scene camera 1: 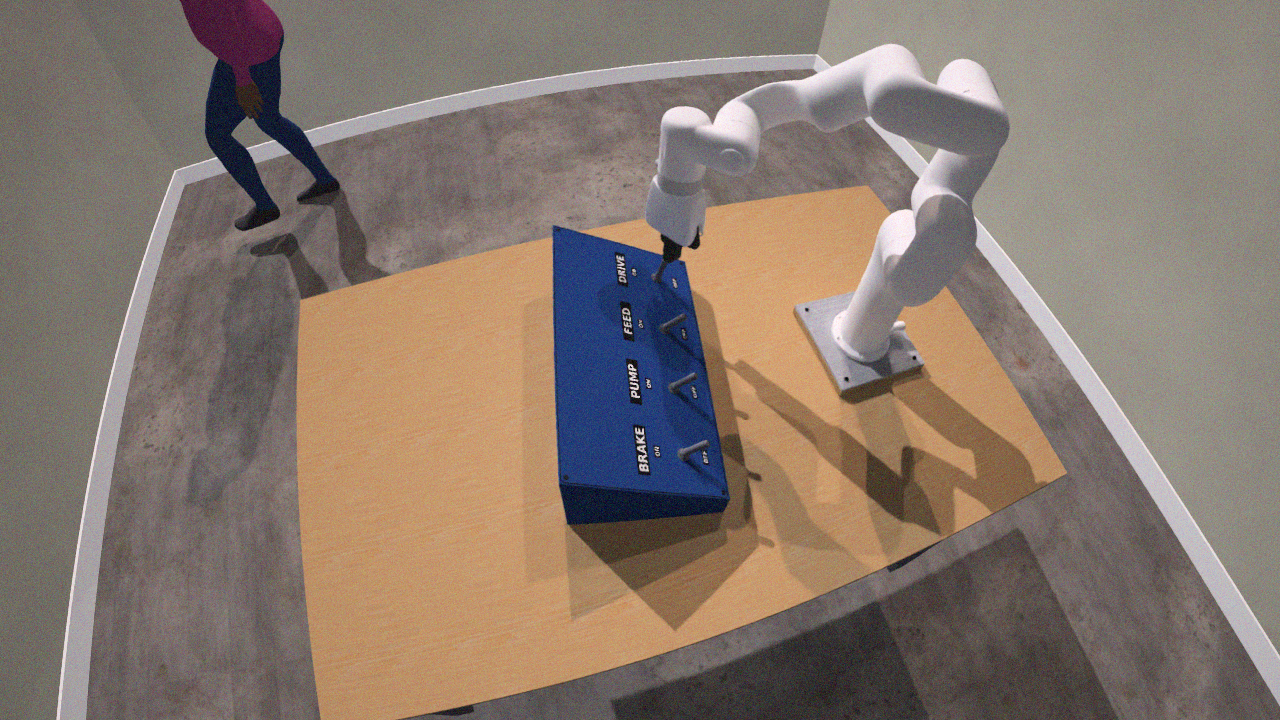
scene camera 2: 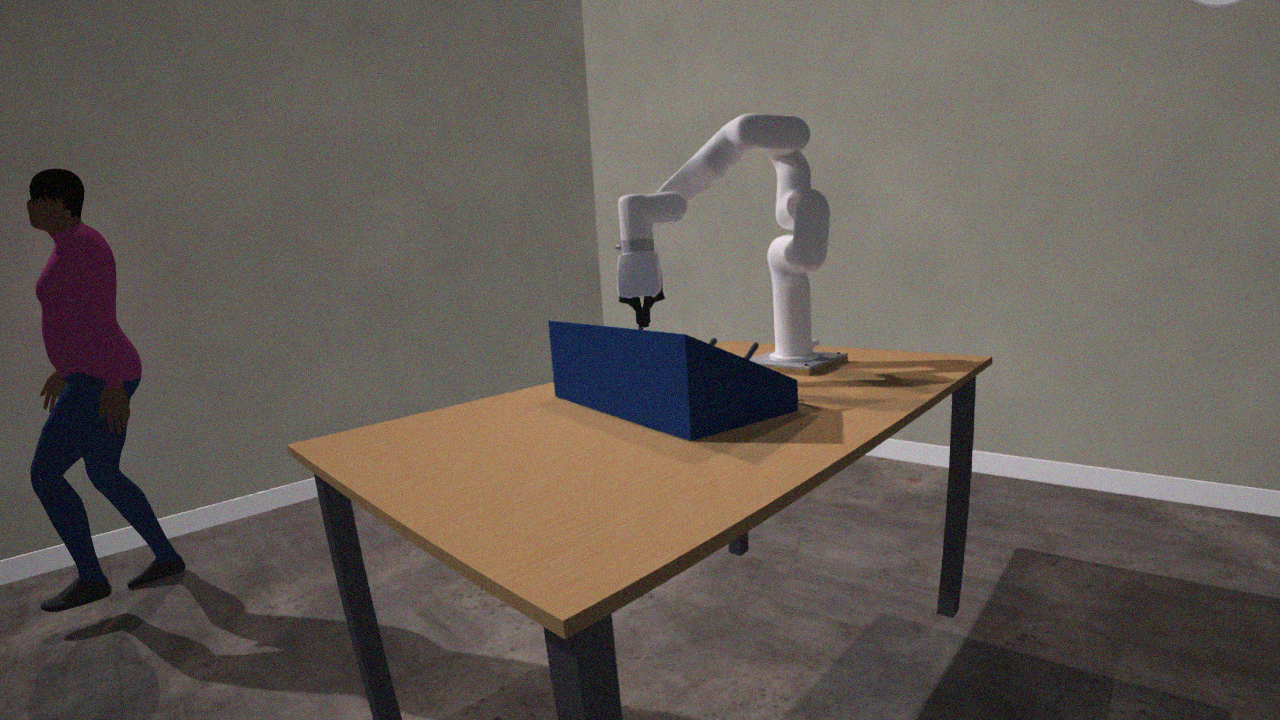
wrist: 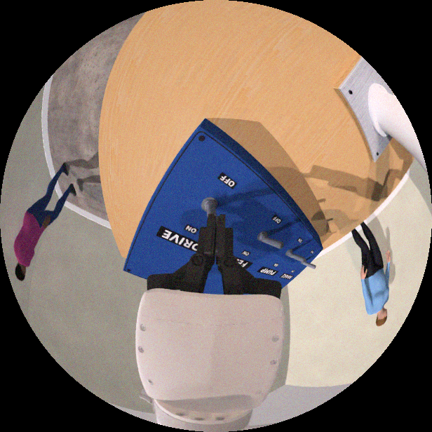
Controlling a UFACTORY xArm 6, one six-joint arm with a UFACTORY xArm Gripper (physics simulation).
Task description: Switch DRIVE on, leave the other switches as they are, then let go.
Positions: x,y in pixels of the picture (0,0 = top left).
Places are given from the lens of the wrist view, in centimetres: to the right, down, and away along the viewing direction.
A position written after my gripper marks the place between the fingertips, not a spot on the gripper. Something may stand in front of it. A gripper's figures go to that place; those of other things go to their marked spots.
my gripper [wrist: 216,222]: 0, 1, 14
blue switch panel [wrist: 211,167]: 0, -6, 16
